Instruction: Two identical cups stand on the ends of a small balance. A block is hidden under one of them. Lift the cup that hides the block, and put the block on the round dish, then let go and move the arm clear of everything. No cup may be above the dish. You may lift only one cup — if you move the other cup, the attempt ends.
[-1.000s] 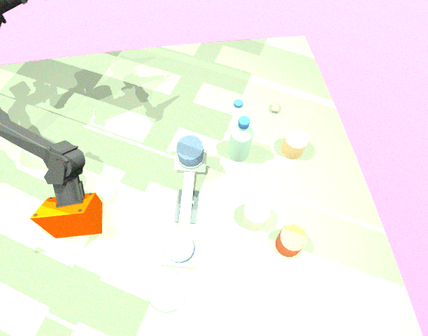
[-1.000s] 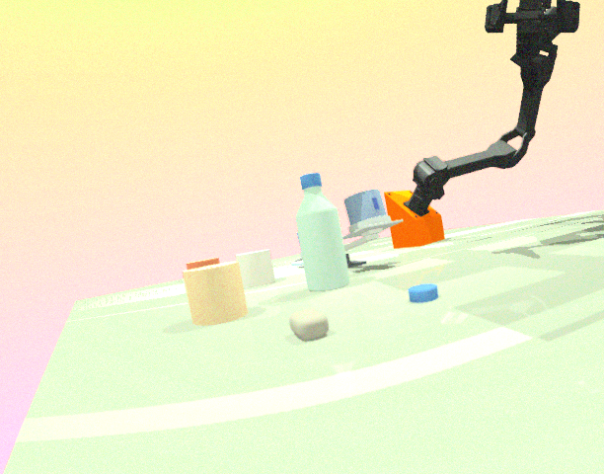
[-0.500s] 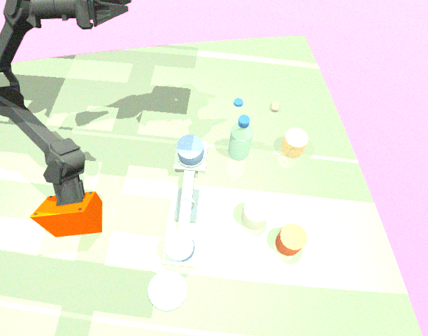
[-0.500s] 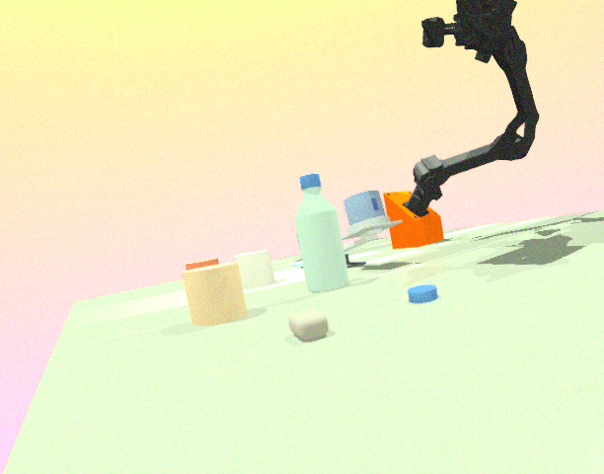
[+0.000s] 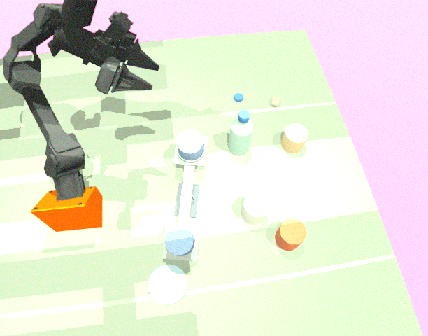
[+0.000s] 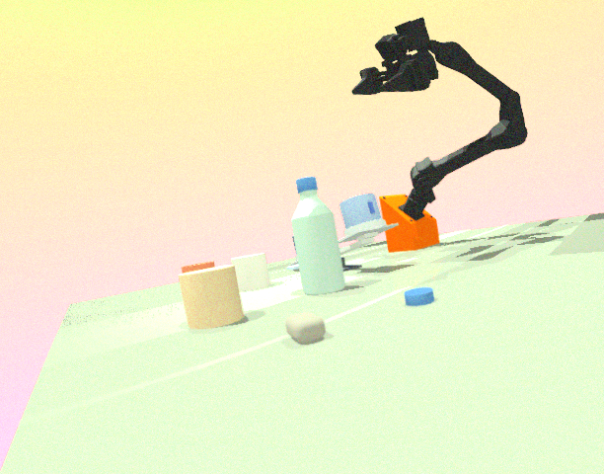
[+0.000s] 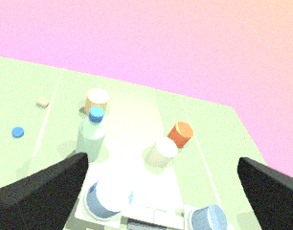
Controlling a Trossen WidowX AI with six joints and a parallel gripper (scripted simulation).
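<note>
Right now the pale blue-white block is 32 cm below my gripper tip, 27 cm to the right of it and 2 cm behind it. From my gripper tip the other things lie so: pale green bottle 25 cm below, 22 cm ahead, 1 cm to the right; white balance 33 cm below, 14 cm to the right, 2 cm ahead; white cylinder 32 cm below, 21 cm to the right, 21 cm ahead.
</note>
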